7 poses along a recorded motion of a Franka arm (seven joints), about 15 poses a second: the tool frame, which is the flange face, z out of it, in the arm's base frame.
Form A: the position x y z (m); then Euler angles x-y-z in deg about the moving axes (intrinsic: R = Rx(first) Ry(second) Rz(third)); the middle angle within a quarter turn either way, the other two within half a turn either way.
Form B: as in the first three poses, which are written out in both.
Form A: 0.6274 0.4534 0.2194 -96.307 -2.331 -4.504
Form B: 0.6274 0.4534 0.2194 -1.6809 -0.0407 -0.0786
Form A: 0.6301 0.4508 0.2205 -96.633 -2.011 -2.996
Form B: 0.6301 0.4508 0.2205 -1.6866 -0.0351 -0.0523
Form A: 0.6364 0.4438 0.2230 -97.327 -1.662 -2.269
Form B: 0.6364 0.4438 0.2230 -1.6987 -0.0290 -0.0396
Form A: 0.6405 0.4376 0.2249 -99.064 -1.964 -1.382
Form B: 0.6405 0.4376 0.2249 -1.7290 -0.0343 -0.0241
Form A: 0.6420 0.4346 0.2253 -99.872 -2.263 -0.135
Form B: 0.6420 0.4346 0.2253 -1.7431 -0.0395 -0.0024
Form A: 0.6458 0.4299 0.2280 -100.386 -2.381 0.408
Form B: 0.6458 0.4299 0.2280 -1.7521 -0.0416 0.0071
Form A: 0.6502 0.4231 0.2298 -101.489 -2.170 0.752
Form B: 0.6502 0.4231 0.2298 -1.7713 -0.0379 0.0131
